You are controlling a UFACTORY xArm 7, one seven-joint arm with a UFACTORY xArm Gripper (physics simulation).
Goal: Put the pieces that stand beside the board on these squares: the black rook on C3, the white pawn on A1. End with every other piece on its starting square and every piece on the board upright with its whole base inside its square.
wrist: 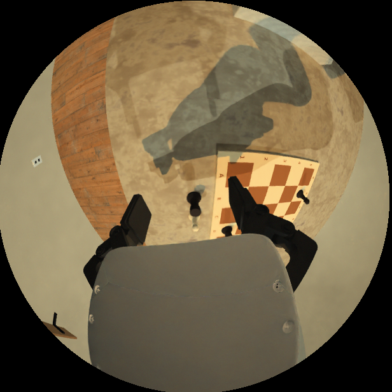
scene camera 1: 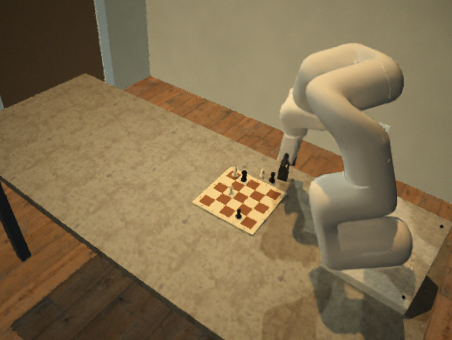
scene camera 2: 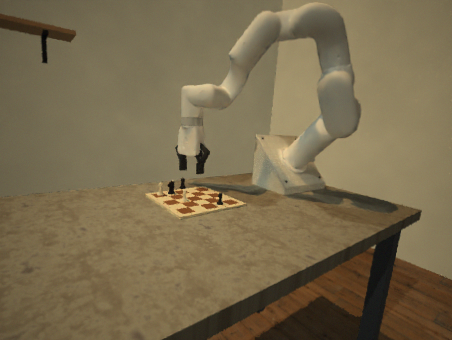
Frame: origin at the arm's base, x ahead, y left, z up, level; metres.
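Seen in the pictures: gripper, fingertip midpoint: (scene camera 1: pixel 286 171) (scene camera 2: pixel 191 171); arm's base, link origin: (scene camera 2: pixel 292 160).
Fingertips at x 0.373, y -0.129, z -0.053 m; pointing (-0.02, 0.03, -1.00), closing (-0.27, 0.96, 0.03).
Note:
Pixels of each thing's top centre, then the offset from my fingertips to it.
- black rook, top centre: (scene camera 1: pixel 273 173) (scene camera 2: pixel 182 178) 0.038 m ahead, 0.015 m left, 0.019 m down
- board, top centre: (scene camera 2: pixel 194 198) (scene camera 1: pixel 240 197) 0.061 m ahead, 0.157 m left, 0.046 m down
- white pawn, top centre: (scene camera 1: pixel 263 169) 0.076 m ahead, 0.019 m left, 0.021 m down
- black piece, top centre: (scene camera 2: pixel 171 181) (scene camera 1: pixel 244 170) 0.107 m ahead, 0.083 m left, 0.007 m down
- black pawn, top centre: (scene camera 2: pixel 220 193) (scene camera 1: pixel 239 209) 0.015 m ahead, 0.227 m left, 0.015 m down
The black rook (scene camera 1: pixel 272 177) (scene camera 2: pixel 182 183) (wrist: pixel 194 202) stands upright beside the board (scene camera 1: pixel 198 201) (scene camera 2: pixel 182 215) (wrist: pixel 218 187). The white pawn (scene camera 1: pixel 262 173) (wrist: pixel 195 223) stands next to it, partly behind the rook in the wrist view; I cannot make it out clearly in scene camera 2. My gripper (scene camera 1: pixel 283 178) (scene camera 2: pixel 191 171) (wrist: pixel 185 197) is open and empty, above the table close to the rook. In the wrist view the rook shows between the fingers' directions, and the right finger overlaps the board. The A1 square (wrist: pixel 241 174) is bare.
On the board stand a white piece (scene camera 1: pixel 235 172) (scene camera 2: pixel 160 188) at a corner, a black piece (scene camera 1: pixel 244 176) (scene camera 2: pixel 171 187) (wrist: pixel 227 231) beside it, another white piece (scene camera 1: pixel 231 190) (scene camera 2: pixel 185 195) farther in, and a black pawn (scene camera 1: pixel 238 214) (scene camera 2: pixel 220 198) (wrist: pixel 303 196) towards the opposite side.

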